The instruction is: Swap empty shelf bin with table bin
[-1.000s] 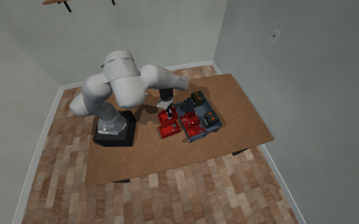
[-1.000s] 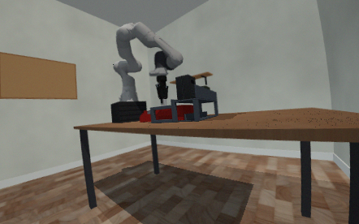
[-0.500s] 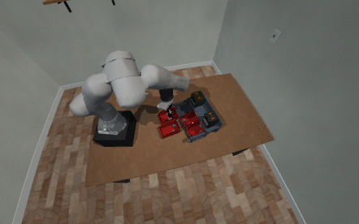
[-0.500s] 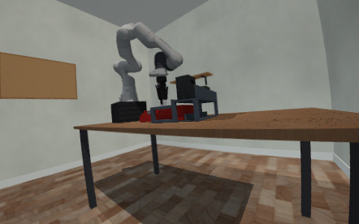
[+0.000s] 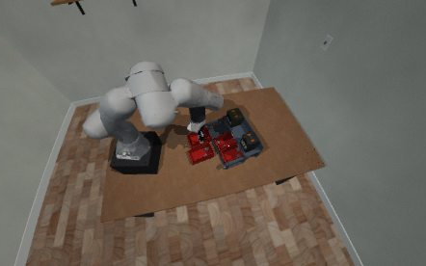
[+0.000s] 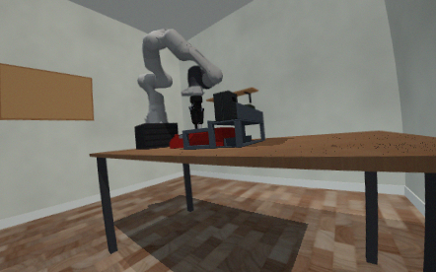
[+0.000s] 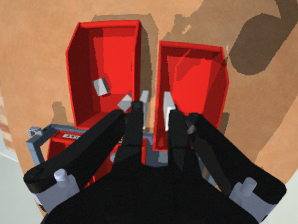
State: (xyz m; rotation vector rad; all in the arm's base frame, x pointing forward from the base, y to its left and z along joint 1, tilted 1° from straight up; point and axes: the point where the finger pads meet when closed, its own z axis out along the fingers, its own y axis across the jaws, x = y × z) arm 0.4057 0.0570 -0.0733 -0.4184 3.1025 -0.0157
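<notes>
My hand is 110 mm short of the grey shelf lip, 90 mm above it and 40 mm to the left of it. From my hand the other things lie so: black box: 320 mm ahead, 100 mm to the right, 70 mm above.
</notes>
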